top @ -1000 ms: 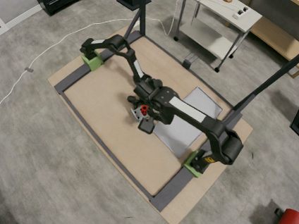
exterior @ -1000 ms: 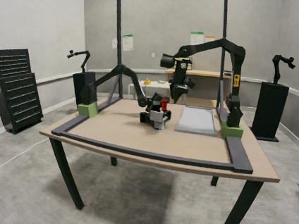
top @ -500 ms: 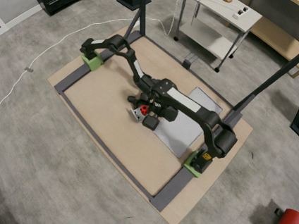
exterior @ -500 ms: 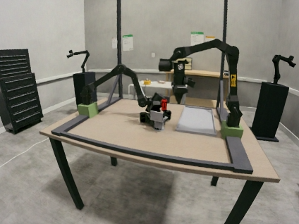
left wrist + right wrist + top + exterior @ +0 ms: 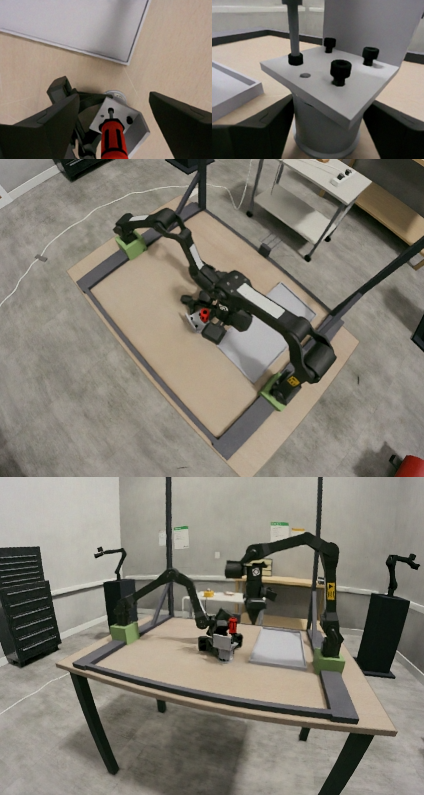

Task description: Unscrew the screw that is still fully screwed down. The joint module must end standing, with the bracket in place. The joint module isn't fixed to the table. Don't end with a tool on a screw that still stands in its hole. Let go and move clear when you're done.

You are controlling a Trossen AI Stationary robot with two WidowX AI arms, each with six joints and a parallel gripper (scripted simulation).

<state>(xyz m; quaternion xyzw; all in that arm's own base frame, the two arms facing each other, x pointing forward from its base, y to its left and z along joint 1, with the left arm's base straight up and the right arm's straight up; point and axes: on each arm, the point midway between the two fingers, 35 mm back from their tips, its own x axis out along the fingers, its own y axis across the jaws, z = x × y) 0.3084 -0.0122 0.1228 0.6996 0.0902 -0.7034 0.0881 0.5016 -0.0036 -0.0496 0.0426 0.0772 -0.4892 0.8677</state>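
Observation:
My left hand is 7 cm to the left of the red screwdriver, 7 cm above it and 2 cm short of it. Also, from my left hand: black screw: 12 cm below, 10 cm to the right, 1 cm ahead; then grey joint module: 16 cm below, 9 cm to the right, 3 cm ahead; then light grey bracket: 11 cm below, 9 cm to the right, 3 cm ahead.
My right hand is 2 cm to the right of the grey joint module, 2 cm short of it and 1 cm above it. From my right hand the other things lie so: black screw 3 cm above; then red screwdriver 9 cm above, 4 cm to the left, 1 cm ahead; then light grey bracket 4 cm above, 2 cm ahead, 1 cm to the left.

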